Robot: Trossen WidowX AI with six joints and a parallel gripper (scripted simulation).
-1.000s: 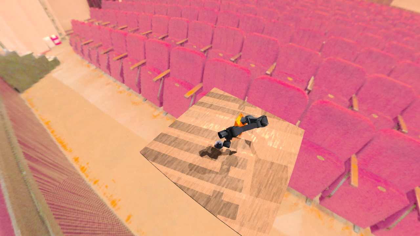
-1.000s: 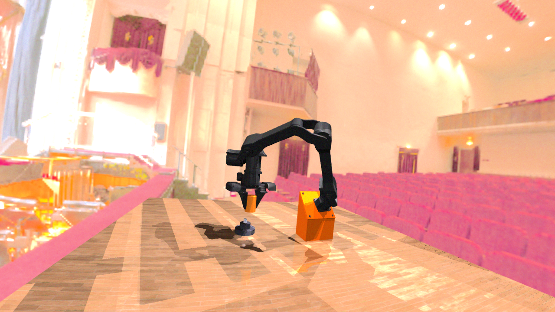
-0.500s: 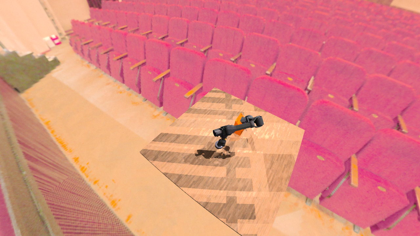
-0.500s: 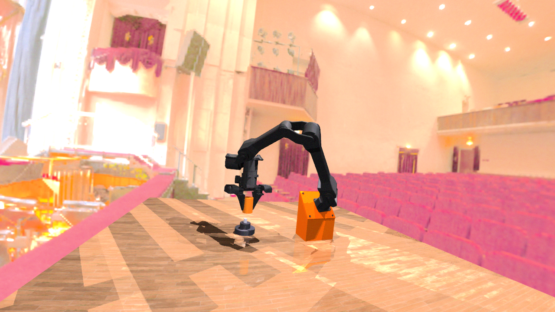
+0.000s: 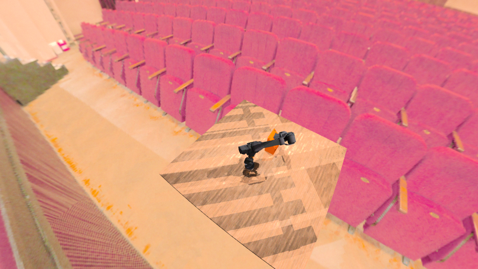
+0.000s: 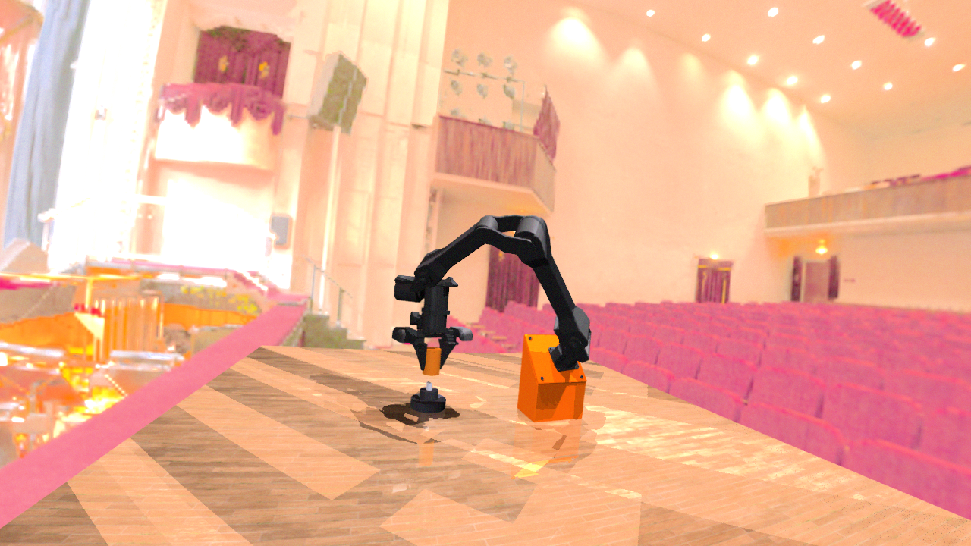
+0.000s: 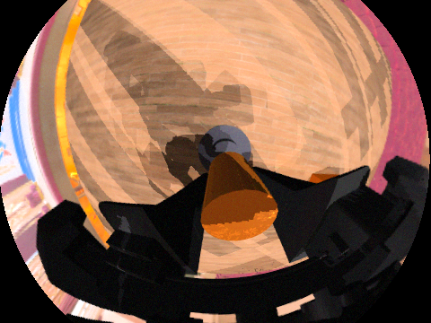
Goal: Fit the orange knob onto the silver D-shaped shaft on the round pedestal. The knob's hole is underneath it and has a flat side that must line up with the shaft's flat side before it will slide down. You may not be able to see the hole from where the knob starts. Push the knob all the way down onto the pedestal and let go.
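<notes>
Now: the round pedestal 6 cm below my gripper tip. The rest, counted from my gripper tip: orange knob 4 cm above.
</notes>
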